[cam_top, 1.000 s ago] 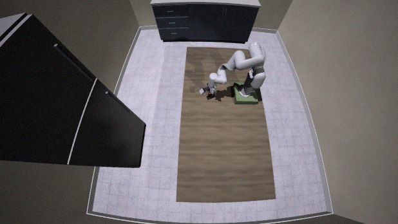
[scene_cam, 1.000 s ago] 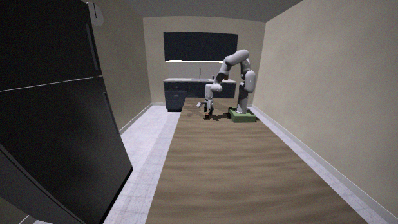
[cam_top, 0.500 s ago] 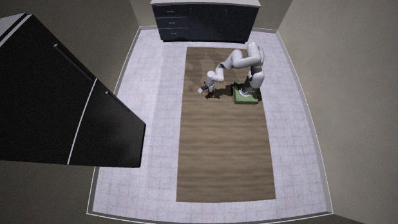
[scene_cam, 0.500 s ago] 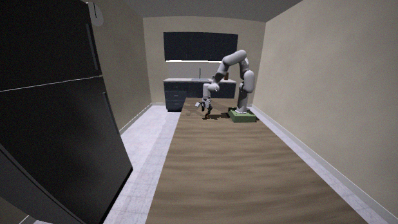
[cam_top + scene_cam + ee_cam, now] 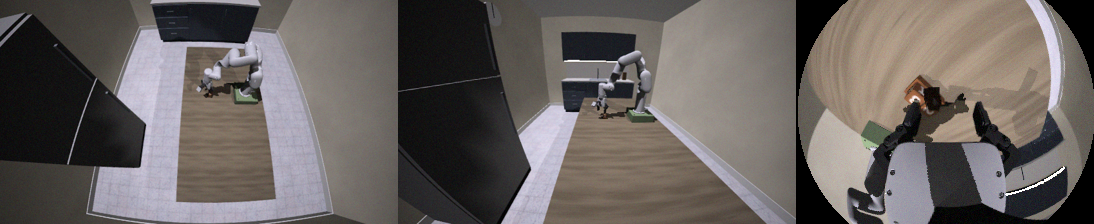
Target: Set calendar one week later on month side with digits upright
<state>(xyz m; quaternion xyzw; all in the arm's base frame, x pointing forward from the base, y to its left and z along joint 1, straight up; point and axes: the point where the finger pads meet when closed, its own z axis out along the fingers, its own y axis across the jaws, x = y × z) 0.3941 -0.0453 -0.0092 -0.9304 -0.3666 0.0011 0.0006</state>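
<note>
Now: the calendar cube 40 mm behind my hand, 10 mm to the left of it and 40 mm below it. Also, from my hand: calendar tray (40 mm behind, 30 mm to the left, 60 mm below).
</note>
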